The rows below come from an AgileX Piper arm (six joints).
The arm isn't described. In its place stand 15 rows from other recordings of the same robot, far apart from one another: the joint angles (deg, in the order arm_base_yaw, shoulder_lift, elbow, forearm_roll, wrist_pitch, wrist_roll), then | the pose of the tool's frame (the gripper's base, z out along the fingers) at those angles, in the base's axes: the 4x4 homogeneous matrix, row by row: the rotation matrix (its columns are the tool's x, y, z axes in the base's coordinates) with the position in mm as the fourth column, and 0 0 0 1 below.
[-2.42, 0.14, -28.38, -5.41, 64.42, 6.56] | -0.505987 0.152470 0.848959 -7.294; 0.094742 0.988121 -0.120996 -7.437; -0.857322 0.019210 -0.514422 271.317; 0 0 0 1
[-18.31, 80.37, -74.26, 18.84, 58.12, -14.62] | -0.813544 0.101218 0.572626 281.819; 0.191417 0.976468 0.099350 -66.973; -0.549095 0.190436 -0.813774 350.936; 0 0 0 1
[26.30, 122.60, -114.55, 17.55, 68.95, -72.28] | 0.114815 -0.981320 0.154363 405.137; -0.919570 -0.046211 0.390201 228.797; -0.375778 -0.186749 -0.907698 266.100; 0 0 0 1
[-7.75, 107.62, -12.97, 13.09, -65.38, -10.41] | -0.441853 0.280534 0.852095 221.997; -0.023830 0.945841 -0.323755 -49.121; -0.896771 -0.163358 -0.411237 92.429; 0 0 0 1
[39.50, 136.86, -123.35, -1.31, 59.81, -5.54] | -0.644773 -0.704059 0.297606 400.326; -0.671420 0.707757 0.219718 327.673; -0.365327 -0.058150 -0.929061 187.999; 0 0 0 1
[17.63, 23.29, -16.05, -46.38, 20.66, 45.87] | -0.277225 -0.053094 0.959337 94.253; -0.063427 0.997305 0.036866 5.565; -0.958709 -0.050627 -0.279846 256.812; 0 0 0 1
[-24.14, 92.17, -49.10, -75.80, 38.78, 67.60] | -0.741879 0.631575 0.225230 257.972; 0.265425 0.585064 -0.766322 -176.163; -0.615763 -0.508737 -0.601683 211.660; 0 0 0 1
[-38.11, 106.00, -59.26, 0.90, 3.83, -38.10] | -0.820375 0.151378 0.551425 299.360; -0.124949 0.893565 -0.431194 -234.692; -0.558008 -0.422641 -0.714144 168.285; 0 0 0 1
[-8.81, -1.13, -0.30, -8.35, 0.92, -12.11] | 0.034665 0.178849 0.983266 53.512; -0.359081 0.920387 -0.154753 -8.508; -0.932663 -0.347707 0.096126 214.699; 0 0 0 1
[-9.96, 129.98, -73.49, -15.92, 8.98, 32.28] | -0.763571 0.429011 0.482606 422.485; 0.422956 0.897033 -0.128219 -78.147; -0.487921 0.106217 -0.866401 53.207; 0 0 0 1
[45.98, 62.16, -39.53, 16.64, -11.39, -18.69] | -0.053156 -0.681684 0.729713 169.175; -0.114170 0.730103 0.673732 167.658; -0.992038 -0.047499 -0.116637 325.127; 0 0 0 1
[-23.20, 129.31, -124.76, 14.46, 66.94, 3.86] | -0.777036 0.432966 0.456899 463.788; 0.510131 0.858391 0.054138 -176.033; -0.368758 0.275145 -0.887870 260.179; 0 0 0 1
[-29.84, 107.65, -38.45, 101.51, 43.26, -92.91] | -0.675781 0.175793 0.715834 283.155; 0.575626 0.732455 0.363543 -91.978; -0.460408 0.657728 -0.596170 109.953; 0 0 0 1
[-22.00, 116.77, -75.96, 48.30, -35.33, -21.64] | 0.101280 0.744074 0.660375 410.456; 0.305162 0.608554 -0.732487 -208.212; -0.946899 0.275708 -0.165429 213.788; 0 0 0 1
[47.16, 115.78, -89.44, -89.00, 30.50, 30.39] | 0.132776 -0.379554 0.915592 354.721; -0.936744 0.253784 0.241049 314.613; -0.323854 -0.889681 -0.321849 260.425; 0 0 0 1
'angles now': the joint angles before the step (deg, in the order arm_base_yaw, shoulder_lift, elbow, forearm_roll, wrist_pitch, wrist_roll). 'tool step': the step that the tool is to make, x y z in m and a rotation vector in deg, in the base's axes. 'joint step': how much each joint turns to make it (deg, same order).
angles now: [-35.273, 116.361, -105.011, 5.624, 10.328, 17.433]
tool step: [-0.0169, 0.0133, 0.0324, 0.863, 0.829, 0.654]
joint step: [0.000, -4.843, -0.056, 0.387, 6.110, -0.211]
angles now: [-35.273, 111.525, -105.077, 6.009, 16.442, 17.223]
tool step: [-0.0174, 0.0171, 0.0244, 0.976, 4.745, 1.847]
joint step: [0.344, -4.363, -0.499, -0.390, 9.413, -1.624]
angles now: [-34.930, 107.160, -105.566, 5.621, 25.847, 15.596]
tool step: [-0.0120, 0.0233, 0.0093, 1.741, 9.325, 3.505]
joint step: [1.636, -2.996, -0.691, -1.732, 12.522, -2.214]
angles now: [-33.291, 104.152, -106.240, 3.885, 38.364, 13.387]
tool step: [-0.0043, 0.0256, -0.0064, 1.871, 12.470, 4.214]
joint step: [3.101, -0.941, -0.632, -3.482, 13.214, -1.838]
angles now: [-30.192, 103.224, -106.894, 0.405, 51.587, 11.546]
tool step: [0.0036, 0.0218, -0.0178, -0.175, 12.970, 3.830]
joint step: [3.989, 1.109, -0.121, -5.482, 10.316, -1.402]
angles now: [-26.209, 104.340, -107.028, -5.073, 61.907, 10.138]
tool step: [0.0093, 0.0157, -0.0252, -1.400, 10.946, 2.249]
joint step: [3.830, 2.520, 0.663, -5.946, 6.289, 0.073]
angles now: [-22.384, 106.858, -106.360, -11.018, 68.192, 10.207]
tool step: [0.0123, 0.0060, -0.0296, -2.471, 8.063, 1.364]
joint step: [2.525, 3.536, 0.946, -5.405, 2.316, 0.440]
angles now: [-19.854, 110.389, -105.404, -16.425, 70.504, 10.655]
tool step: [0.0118, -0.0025, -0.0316, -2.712, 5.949, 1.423]
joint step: [1.072, 3.976, 0.947, -4.507, -0.244, -0.089]
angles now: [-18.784, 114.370, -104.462, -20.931, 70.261, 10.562]
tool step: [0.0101, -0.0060, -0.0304, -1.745, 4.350, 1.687]
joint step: [0.179, 3.979, 0.504, -2.958, -1.276, -0.727]
